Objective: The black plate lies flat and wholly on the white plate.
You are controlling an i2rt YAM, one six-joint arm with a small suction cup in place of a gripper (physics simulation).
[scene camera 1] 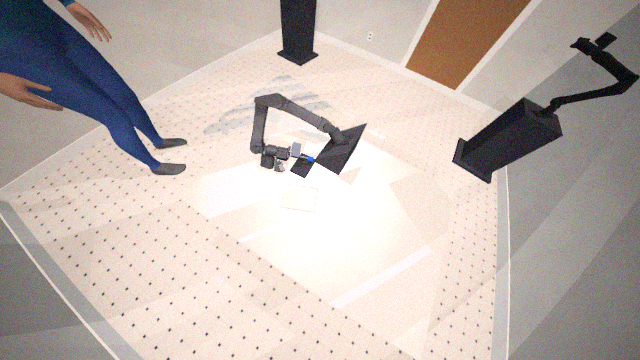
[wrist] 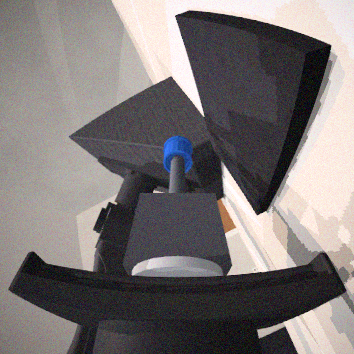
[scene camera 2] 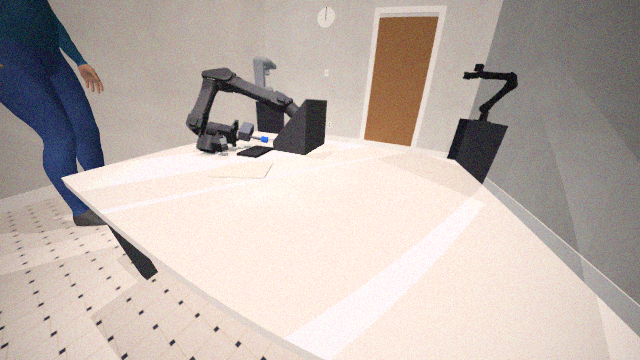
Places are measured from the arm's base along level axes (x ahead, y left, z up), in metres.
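Pixels of known places: hand at its tool point: (scene camera 1: 312,159) (wrist: 177,148) (scene camera 2: 267,140); arm's base at its link origin: (scene camera 1: 340,141) (wrist: 143,172) (scene camera 2: 300,119).
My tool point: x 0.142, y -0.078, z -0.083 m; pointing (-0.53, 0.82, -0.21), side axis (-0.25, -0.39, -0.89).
Ahead of a thing's pixels: the offset from my tool point to its top centre. Level surfaces: height alone.
The black plate @[0.041 m ahead, 0.031 m right, 0.038 m down] (scene camera 1: 300,169) (scene camera 2: 254,151) (wrist: 250,95) lies flat on the table beside the robot's dark wedge-shaped base. The white plate @[0.209 m ahead, 0.077 m left, 0.042 m down] (scene camera 1: 299,199) (scene camera 2: 242,171) lies flat on the table, apart from the black plate and nearer the scene cameras; I cannot make it out in the wrist view. My gripper, a blue suction cup (scene camera 1: 310,159) (scene camera 2: 264,139) (wrist: 178,151), is tilted almost level and points towards the base. It is a little above the table, close over the black plate's edge near the base. Nothing shows on the cup's end, so it is open.
The dark wedge base (scene camera 1: 342,152) (scene camera 2: 314,127) (wrist: 135,112) stands right beside the black plate. The table @[0.049 m down] (scene camera 2: 350,225) stretches towards the second scene camera. A person (scene camera 1: 110,100) (scene camera 2: 55,90) stands to the left. Another arm stands on a dark pedestal (scene camera 1: 515,135) (scene camera 2: 477,142) at the right.
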